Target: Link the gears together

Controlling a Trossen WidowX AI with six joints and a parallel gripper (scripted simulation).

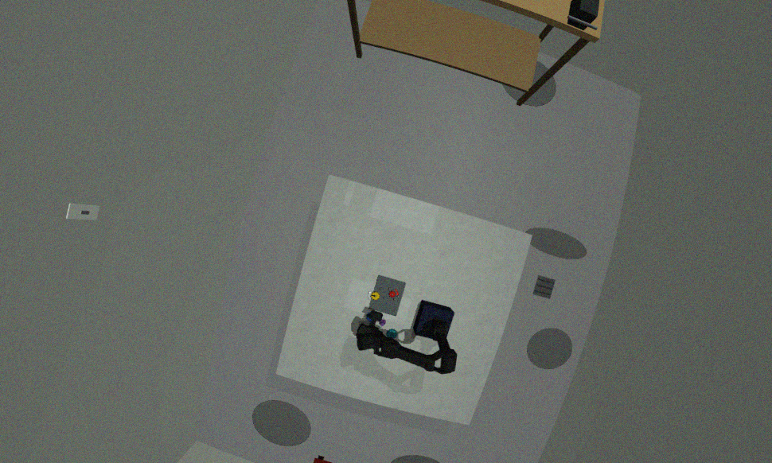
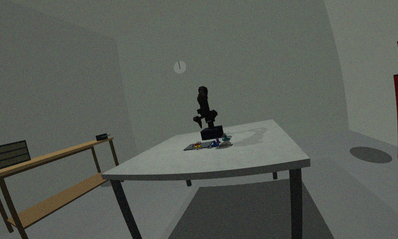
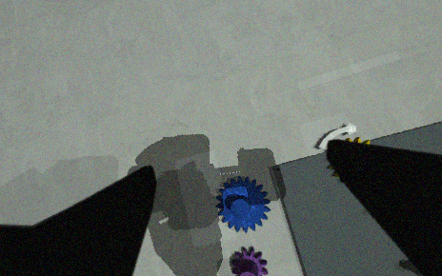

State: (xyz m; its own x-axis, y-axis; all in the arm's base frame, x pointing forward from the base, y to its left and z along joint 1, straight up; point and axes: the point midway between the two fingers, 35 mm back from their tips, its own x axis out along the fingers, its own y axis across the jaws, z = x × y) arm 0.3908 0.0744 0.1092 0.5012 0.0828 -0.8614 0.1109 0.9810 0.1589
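Right now the blue gear is 40 mm behind my gripper tip, 20 mm to the left of it and 150 mm below it. From my gripper tip the other things lie so: purple gear: 110 mm behind, 30 mm to the left, 150 mm below; yellow gear: 30 mm behind, 110 mm to the right, 150 mm below; red gear: 120 mm behind, 150 mm to the right, 150 mm below.
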